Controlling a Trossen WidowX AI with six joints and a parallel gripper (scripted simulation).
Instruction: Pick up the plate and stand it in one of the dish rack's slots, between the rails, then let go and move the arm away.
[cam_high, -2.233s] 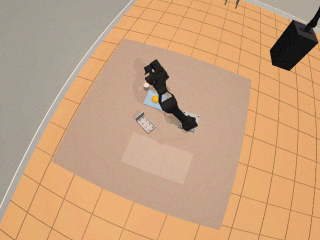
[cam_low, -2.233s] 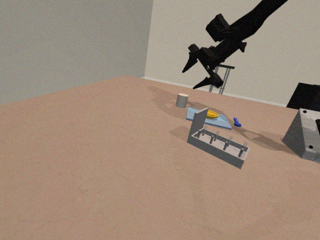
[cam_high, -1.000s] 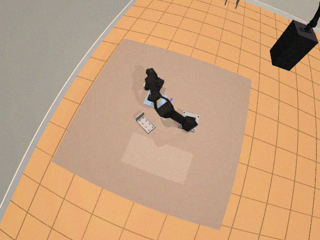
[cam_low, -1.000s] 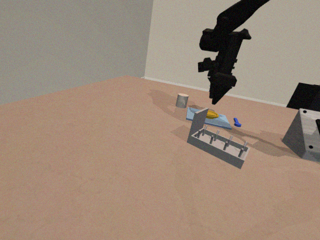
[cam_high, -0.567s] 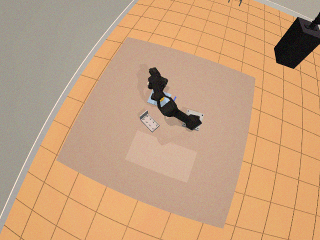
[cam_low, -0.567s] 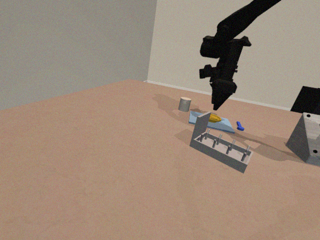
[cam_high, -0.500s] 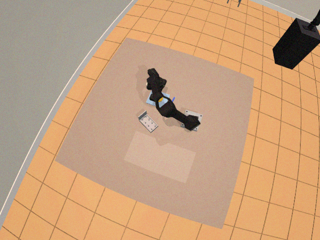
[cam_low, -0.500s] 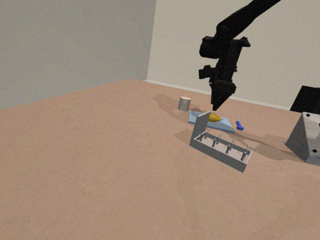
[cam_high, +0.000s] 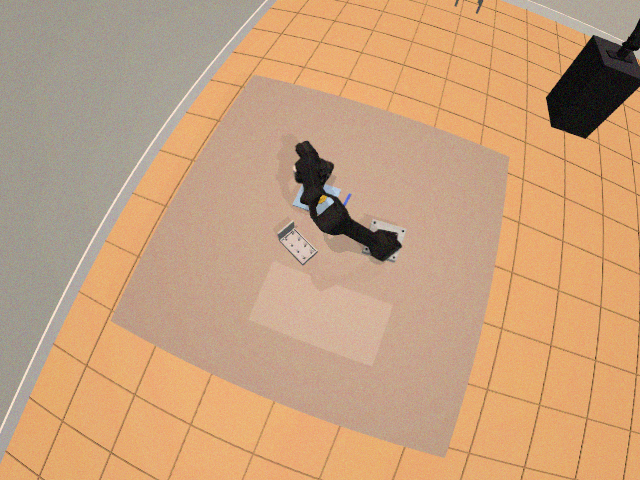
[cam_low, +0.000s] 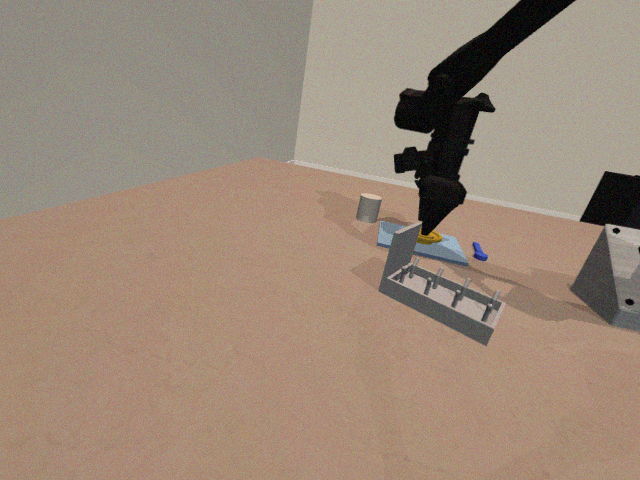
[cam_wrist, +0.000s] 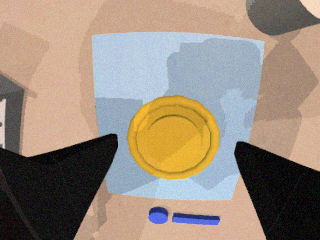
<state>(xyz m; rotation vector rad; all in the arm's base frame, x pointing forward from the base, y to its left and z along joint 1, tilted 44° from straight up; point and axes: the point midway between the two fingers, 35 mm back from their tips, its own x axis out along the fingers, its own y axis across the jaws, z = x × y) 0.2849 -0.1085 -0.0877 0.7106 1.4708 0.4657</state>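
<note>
The yellow plate lies 10 mm below my gripper tip. Also, from my gripper tip: blue utensil: 110 mm behind, 30 mm below; then light blue mat: 30 mm below; then white cylinder: 90 mm ahead, 80 mm to the right.
</note>
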